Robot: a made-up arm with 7 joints. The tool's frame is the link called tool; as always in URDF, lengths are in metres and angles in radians. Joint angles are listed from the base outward. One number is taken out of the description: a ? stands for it. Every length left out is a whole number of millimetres.
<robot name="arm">
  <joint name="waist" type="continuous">
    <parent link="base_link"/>
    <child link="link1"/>
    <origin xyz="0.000 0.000 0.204"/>
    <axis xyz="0 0 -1"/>
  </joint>
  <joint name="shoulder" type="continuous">
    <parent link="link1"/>
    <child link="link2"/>
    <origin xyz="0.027 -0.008 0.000"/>
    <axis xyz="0 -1 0"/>
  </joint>
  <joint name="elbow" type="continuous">
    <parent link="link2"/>
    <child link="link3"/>
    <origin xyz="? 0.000 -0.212"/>
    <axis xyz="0 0 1"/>
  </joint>
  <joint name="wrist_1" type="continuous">
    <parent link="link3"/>
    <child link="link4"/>
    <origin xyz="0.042 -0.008 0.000"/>
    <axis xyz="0 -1 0"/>
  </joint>
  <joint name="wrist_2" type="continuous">
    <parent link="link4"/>
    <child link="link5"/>
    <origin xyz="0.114 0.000 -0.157"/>
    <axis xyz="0 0 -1"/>
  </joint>
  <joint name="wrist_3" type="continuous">
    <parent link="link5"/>
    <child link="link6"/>
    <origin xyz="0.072 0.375 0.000"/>
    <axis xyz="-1 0 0"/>
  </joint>
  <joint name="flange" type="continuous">
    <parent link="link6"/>
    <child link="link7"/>
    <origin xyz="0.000 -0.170 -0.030"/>
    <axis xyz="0 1 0"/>
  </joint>
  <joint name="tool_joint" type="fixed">
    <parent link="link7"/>
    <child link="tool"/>
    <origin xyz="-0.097 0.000 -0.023"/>
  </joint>
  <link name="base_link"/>
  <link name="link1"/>
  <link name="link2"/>
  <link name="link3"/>
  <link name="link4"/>
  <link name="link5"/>
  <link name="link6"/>
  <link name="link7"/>
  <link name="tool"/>
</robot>
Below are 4 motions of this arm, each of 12 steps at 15 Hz.
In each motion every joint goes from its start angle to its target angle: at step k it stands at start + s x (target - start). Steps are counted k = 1, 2, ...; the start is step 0. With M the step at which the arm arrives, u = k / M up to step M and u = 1 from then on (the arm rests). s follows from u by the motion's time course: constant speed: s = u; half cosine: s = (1 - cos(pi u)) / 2; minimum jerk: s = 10 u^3 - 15 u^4 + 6 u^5.
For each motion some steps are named. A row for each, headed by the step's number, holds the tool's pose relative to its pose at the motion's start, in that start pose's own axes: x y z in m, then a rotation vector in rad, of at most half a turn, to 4 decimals.
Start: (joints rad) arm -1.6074 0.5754 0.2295 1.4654 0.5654 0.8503 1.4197
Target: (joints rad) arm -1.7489 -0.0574 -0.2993 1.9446 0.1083 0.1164 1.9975
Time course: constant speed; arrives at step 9
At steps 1, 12:
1: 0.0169 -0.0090 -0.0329 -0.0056 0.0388 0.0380
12: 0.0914 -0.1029 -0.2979 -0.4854 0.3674 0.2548

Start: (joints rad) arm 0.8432 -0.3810 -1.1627 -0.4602 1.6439 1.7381 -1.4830
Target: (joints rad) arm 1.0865 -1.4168 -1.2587 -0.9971 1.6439 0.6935 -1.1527
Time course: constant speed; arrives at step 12
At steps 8, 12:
8: -0.1380 0.4424 -0.3761 -0.4990 0.6368 -0.0989
12: -0.3570 0.5506 -0.5564 -0.8049 0.8367 -0.1601

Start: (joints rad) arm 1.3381 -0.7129 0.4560 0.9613 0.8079 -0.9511 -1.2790
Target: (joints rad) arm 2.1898 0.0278 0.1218 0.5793 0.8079 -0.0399 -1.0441
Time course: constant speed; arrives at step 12
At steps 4, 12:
4: 0.2742 0.0130 -0.2333 -0.0877 -0.3062 0.3372
12: 0.9820 0.1467 -0.2439 -0.7275 -0.9655 0.7317

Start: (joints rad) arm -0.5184 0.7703 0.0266 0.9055 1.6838 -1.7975 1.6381
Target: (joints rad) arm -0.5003 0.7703 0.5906 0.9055 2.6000 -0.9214 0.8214
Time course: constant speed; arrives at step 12
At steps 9, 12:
9: -0.1263 0.0414 -0.0904 0.1462 -0.9709 -0.8740
12: -0.1636 0.0595 -0.1183 0.1079 -1.2005 -1.2528

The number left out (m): 0.371
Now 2 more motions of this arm.
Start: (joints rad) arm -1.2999 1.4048 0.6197 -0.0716 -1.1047 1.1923 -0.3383
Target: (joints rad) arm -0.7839 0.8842 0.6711 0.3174 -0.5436 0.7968 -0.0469
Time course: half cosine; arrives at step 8
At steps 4, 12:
4: -0.0208 0.1319 0.0265 0.2828 0.4979 -0.1128
12: -0.0597 0.2394 0.0909 0.5116 1.0397 -0.2607

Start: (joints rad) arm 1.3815 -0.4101 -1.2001 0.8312 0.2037 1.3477 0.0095
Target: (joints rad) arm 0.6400 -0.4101 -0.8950 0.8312 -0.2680 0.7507 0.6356
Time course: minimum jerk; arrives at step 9
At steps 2, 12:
2: -0.0395 -0.0232 0.0121 0.0981 -0.0452 0.0149
12: -0.4390 -0.2671 -0.1066 0.9226 -0.7163 0.6819

